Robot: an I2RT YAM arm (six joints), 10 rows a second.
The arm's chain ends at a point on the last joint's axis. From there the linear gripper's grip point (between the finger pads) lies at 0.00 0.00 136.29 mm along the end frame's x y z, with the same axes.
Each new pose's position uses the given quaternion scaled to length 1; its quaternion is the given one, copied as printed.
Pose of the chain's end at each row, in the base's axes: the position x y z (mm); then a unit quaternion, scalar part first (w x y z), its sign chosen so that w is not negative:
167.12 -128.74 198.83 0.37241 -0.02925 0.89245 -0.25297
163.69 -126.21 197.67 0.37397 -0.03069 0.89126 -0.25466
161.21 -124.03 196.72 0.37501 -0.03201 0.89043 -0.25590
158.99 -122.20 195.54 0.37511 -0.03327 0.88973 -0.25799
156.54 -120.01 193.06 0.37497 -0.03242 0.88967 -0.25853
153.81 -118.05 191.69 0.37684 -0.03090 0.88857 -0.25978
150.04 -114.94 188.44 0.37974 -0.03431 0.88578 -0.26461
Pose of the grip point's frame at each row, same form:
259.73 -187.31 117.79 0.37241 -0.02925 0.89245 -0.25297
256.67 -184.95 117.18 0.37397 -0.03069 0.89126 -0.25466
254.46 -182.87 116.61 0.37501 -0.03201 0.89043 -0.25590
252.30 -181.37 115.75 0.37511 -0.03327 0.88973 -0.25799
249.76 -179.39 113.31 0.37497 -0.03242 0.88967 -0.25853
247.27 -177.80 112.50 0.37684 -0.03090 0.88857 -0.25978
244.20 -175.28 110.54 0.37974 -0.03431 0.88578 -0.26461

